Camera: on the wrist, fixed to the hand. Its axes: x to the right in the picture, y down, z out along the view.
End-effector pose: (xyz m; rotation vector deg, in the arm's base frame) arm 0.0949 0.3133 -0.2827 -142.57 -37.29 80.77
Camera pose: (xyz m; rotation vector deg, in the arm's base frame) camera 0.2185 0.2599 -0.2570 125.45 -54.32 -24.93
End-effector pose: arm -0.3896 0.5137 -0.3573 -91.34 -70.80 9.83
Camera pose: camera -0.2660 0.4545 -0.3580 -137.85 31.81 25.94
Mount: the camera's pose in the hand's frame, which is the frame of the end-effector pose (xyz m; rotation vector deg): 0.0103 0.0708 -0.1169 -22.12 28.74 87.66
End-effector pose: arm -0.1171 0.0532 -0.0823 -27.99 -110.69 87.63
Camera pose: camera -0.0530 0.1638 -0.1318 140.21 69.52 -75.84
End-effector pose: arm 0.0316 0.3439 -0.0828 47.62 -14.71 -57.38
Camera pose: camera 0.1464 0.4127 -0.1125 17.32 -10.22 33.59
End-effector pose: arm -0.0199 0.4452 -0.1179 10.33 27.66 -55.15
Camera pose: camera 0.0065 0.5193 -0.2301 20.44 44.15 39.85
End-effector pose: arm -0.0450 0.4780 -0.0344 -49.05 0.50 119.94
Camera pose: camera -0.0331 0.4054 -0.1501 72.92 -27.82 -116.32
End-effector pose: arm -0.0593 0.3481 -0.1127 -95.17 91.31 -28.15
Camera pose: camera -0.1905 0.3133 -0.0938 -6.33 163.13 15.36
